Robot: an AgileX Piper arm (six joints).
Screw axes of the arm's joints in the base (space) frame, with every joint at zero. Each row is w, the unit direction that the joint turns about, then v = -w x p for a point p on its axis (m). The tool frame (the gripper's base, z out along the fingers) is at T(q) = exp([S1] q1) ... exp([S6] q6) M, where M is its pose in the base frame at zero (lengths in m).
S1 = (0, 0, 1, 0, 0, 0)
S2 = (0, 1, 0, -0.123, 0, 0)
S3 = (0, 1, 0, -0.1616, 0, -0.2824)
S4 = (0.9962, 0, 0.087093, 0, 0.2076, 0)
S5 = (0, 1, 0, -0.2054, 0, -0.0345)
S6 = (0.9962, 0, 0.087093, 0, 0.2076, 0)
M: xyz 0.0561 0 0.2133 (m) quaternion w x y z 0.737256 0 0.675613 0
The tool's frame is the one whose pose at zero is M.
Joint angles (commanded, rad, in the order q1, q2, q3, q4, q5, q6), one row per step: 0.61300 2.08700 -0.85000 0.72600 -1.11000 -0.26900; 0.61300 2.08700 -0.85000 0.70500 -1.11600 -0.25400; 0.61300 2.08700 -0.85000 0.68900 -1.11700 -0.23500; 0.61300 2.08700 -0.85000 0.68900 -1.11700 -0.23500; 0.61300 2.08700 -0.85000 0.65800 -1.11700 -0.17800; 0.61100 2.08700 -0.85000 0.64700 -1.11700 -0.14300; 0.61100 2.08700 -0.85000 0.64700 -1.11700 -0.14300; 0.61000 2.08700 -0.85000 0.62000 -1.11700 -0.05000; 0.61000 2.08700 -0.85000 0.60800 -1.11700 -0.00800
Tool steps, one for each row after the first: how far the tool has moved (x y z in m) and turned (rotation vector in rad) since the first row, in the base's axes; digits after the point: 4 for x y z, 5 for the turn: 0.0002 0.0015 0.0010 0.00752 -0.01104 0.01566; 0.0002 0.0027 0.0014 0.02103 -0.01595 0.02768; 0.0002 0.0027 0.0014 0.02103 -0.01595 0.02768; 0.0003 0.0052 0.0021 0.06738 -0.02288 0.04922; 0.0006 0.0054 0.0023 0.09849 -0.02501 0.05317; 0.0006 0.0054 0.0023 0.09849 -0.02501 0.05317; 0.0007 0.0072 0.0028 0.18195 -0.02861 0.06618; 0.0007 0.0082 0.0030 0.21972 -0.02945 0.07243
